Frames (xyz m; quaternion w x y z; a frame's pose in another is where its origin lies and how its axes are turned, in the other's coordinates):
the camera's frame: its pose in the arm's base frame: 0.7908 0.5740 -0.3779 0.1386 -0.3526 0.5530 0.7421
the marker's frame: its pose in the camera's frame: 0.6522 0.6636 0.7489 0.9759 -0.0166 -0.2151 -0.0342
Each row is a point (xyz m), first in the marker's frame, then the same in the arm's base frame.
Working: the marker's frame: its pose in the arm's base frame: -0.3466 0.9094 -0.2347 0.2737 -0.2057 0.4854 0.8044

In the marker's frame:
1: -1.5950 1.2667 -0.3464
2: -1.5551 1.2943 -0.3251
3: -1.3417 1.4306 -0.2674
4: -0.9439 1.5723 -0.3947
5: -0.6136 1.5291 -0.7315
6: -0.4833 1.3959 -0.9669
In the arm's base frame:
1: 0.0863 -0.2639 1.4098
2: 0.0367 -0.2458 1.4139
3: -0.2177 -0.1945 1.4033
4: -0.6046 -0.2662 1.2042
5: -0.8079 -0.4713 0.8286
6: -0.8070 -0.5998 0.5573

